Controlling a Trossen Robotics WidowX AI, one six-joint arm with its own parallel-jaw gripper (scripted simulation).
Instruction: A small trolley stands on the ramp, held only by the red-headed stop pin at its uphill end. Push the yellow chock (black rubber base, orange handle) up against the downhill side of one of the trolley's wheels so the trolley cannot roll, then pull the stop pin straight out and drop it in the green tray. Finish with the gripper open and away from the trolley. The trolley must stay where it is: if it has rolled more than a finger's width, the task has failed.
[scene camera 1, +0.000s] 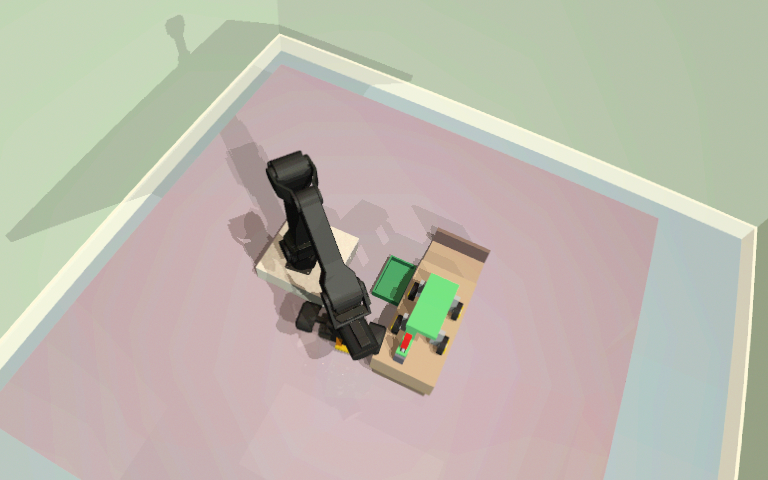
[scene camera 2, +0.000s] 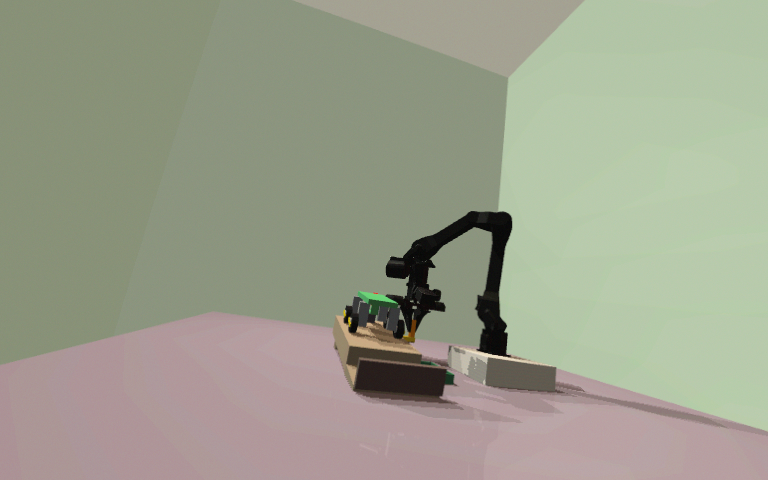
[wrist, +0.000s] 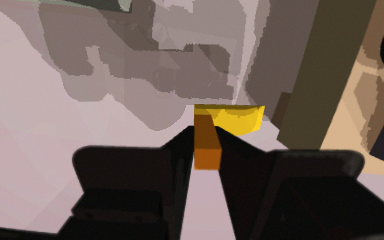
Scene:
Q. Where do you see a trolley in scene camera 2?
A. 356, 315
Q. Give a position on a green tray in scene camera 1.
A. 392, 284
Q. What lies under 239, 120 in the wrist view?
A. A yellow chock.

